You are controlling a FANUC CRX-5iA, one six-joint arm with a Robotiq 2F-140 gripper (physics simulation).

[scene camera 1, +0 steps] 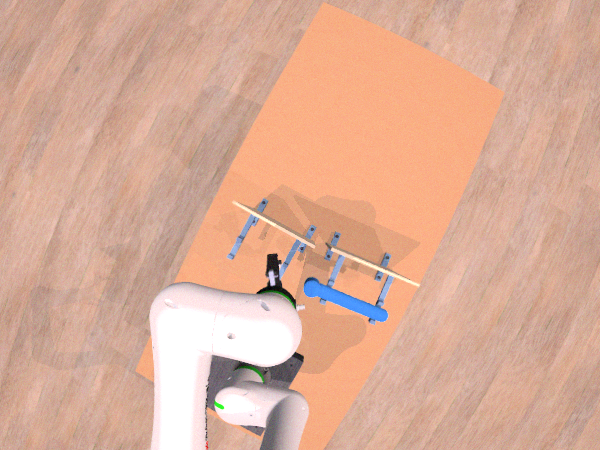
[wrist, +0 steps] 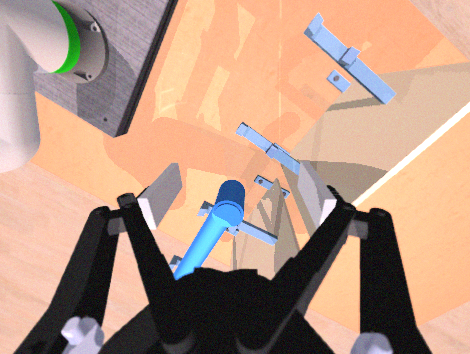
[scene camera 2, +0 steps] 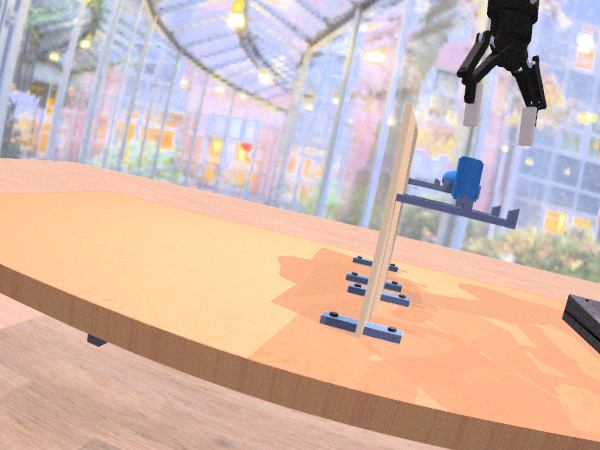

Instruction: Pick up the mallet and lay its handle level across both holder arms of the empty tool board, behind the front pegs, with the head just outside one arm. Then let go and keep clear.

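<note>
A blue mallet lies across the holder arms of the right-hand tool board. Its head is at the end towards the other board, just outside one arm. The empty tool board stands to the left in scene camera 1, with two bare holder arms with pegs. My gripper is open and empty, pointing down. It hangs above arm height, beside the empty board's arm nearer the mallet. In the wrist view the mallet head shows between the fingers, farther below.
Both boards stand on blue feet on the orange table top. Their holder arms stick out on the robot's side. The dark base plate with the robot's base is behind the gripper. The two boards stand close together.
</note>
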